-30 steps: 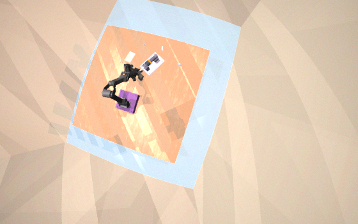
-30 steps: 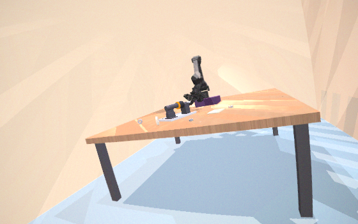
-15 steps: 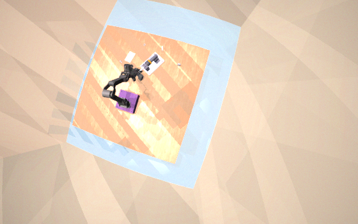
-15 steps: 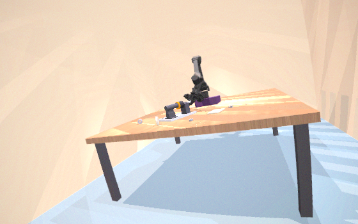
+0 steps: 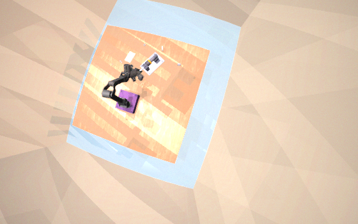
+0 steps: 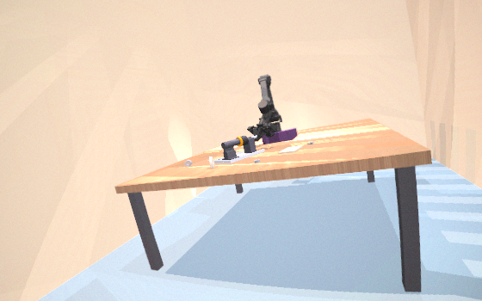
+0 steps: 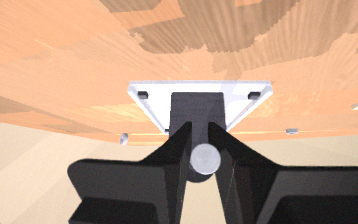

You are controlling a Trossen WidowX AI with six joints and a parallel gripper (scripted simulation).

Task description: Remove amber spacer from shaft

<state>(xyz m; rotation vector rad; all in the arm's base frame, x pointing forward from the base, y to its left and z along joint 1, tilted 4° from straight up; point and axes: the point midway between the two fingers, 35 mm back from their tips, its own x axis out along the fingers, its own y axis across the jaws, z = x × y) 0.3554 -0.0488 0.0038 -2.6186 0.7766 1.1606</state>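
Now: gripper tip 4 cm short of the shaft, 3 cm to the left of it and 2 cm below it. Also, from my gripper tip: white peg 30 cm ahead, 14 cm to the right, 3 cm below; then amber spacer 10 cm ahead, 6 cm to the right, 2 cm above; then flat white sheet 15 cm ahead, 20 cm to the left, 5 cm below.
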